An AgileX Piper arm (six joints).
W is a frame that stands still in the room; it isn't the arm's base.
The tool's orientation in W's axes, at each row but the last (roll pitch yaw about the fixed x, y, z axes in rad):
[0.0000, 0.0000, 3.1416]
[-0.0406, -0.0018, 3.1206]
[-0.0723, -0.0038, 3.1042]
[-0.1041, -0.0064, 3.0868]
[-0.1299, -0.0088, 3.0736]
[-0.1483, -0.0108, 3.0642]
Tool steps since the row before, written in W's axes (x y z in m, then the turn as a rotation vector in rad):
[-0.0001, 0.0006, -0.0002, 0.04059, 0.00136, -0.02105]
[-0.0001, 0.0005, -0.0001, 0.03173, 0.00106, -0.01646]
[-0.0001, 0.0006, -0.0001, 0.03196, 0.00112, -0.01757]
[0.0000, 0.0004, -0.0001, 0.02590, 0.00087, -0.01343]
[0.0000, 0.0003, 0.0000, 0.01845, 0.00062, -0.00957]
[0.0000, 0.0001, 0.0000, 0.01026, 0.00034, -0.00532]
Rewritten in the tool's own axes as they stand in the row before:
[0.0001, -0.0006, -0.0002, -0.04059, -0.00136, -0.02105]
[0.0001, -0.0005, -0.0001, -0.03173, -0.00106, -0.01646]
[0.0001, -0.0006, -0.0001, -0.03196, -0.00105, -0.01757]
[0.0000, -0.0004, -0.0001, -0.02590, -0.00090, -0.01343]
[0.0000, -0.0003, 0.0000, -0.01845, -0.00064, -0.00957]
[0.0000, -0.0001, 0.0000, -0.01026, -0.00035, -0.00532]

